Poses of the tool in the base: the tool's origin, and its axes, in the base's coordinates. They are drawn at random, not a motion.
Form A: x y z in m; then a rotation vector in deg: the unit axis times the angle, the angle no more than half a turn.
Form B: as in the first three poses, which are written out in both.
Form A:
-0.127, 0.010, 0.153, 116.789, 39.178, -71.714
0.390, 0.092, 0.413, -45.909, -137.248, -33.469
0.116, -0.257, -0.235, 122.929, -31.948, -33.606
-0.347, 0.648, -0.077, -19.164, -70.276, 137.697
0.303, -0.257, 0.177, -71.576, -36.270, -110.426
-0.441, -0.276, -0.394, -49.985, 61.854, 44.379
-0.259, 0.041, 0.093, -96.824, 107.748, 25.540
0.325, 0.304, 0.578, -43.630, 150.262, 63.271
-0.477, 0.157, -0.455, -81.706, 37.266, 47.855
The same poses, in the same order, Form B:
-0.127, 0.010, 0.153, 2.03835, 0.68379, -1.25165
0.390, 0.092, 0.413, -0.80126, -2.39543, -0.58414
0.116, -0.257, -0.235, 2.14552, -0.55760, -0.58654
-0.347, 0.648, -0.077, -0.33447, -1.22655, 2.40327
0.303, -0.257, 0.177, -1.24924, -0.63303, -1.92730
-0.441, -0.276, -0.394, -0.87240, 1.07956, 0.77456
-0.259, 0.041, 0.093, -1.68990, 1.88056, 0.44576
0.325, 0.304, 0.578, -0.76149, 2.62257, 1.10429
-0.477, 0.157, -0.455, -1.42604, 0.65041, 0.83523

